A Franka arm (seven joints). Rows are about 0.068 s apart.
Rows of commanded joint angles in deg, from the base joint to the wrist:
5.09 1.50 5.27 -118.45 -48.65 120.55 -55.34
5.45 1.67 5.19 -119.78 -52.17 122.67 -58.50
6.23 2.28 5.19 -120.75 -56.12 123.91 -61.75
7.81 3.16 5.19 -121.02 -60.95 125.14 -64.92
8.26 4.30 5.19 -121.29 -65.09 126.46 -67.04
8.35 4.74 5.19 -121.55 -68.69 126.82 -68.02
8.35 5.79 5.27 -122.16 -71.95 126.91 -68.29
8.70 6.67 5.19 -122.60 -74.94 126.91 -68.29
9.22 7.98 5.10 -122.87 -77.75 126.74 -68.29
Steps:
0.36 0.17 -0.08 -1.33 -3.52 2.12 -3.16
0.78 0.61 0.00 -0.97 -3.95 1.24 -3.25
1.58 0.88 0.00 -0.27 -4.83 1.23 -3.17
0.45 1.14 0.00 -0.27 -4.14 1.32 -2.12
0.09 0.44 0.00 -0.26 -3.60 0.36 -0.98
0.00 1.05 0.08 -0.61 -3.26 0.09 -0.27
0.35 0.88 -0.08 -0.44 -2.99 0.00 0.00
0.52 1.31 -0.09 -0.27 -2.81 -0.17 0.00

